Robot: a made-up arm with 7 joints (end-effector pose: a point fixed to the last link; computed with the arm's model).
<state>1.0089 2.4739 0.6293 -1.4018 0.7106 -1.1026 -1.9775</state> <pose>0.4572 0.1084 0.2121 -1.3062 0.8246 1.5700</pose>
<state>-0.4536 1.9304 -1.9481 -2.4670 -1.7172 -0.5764 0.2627</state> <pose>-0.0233 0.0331 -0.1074 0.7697 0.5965 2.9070</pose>
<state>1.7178 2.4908 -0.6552 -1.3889 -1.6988 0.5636 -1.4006</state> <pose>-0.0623 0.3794 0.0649 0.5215 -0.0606 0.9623</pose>
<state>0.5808 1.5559 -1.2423 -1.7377 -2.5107 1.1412 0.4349</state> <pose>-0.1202 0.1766 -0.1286 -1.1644 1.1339 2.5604</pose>
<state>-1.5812 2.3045 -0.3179 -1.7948 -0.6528 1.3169 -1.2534</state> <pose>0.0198 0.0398 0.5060 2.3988 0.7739 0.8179</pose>
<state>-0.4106 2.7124 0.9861 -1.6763 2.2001 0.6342 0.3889</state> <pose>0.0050 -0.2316 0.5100 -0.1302 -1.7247 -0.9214</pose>
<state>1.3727 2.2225 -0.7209 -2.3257 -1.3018 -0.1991 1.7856</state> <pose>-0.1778 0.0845 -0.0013 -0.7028 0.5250 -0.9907</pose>
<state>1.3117 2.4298 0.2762 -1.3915 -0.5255 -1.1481 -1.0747</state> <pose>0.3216 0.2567 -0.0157 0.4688 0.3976 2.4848</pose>
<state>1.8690 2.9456 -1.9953 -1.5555 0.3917 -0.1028 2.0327</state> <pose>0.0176 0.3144 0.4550 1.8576 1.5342 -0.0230</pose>
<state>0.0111 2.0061 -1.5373 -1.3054 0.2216 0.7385 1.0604</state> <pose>-0.0208 0.4017 -0.0012 1.3863 0.3419 -0.1731</pose>
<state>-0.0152 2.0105 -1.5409 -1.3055 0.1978 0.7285 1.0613</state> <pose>-0.0146 0.4026 0.0000 1.3873 0.3157 -0.1902</pose>
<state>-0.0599 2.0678 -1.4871 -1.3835 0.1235 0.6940 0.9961</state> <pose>0.0152 0.3925 0.0055 1.3556 0.2444 -0.3091</pose>
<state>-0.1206 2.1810 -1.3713 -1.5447 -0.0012 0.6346 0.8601</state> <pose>0.0690 0.3668 0.0215 1.3224 0.1251 -0.5647</pose>
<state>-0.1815 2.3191 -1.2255 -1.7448 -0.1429 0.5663 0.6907</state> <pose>0.1279 0.3265 0.0489 1.3370 0.0009 -0.9221</pose>
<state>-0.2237 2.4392 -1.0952 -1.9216 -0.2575 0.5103 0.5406</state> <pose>0.1696 0.2829 0.0748 1.3900 -0.0743 -1.2684</pose>
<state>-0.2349 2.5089 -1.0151 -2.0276 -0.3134 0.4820 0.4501</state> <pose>0.1878 0.2536 0.0870 1.4268 -0.0950 -1.4820</pose>
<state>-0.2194 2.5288 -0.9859 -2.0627 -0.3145 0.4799 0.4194</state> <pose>0.1905 0.2435 0.0868 1.4251 -0.0895 -1.5433</pose>
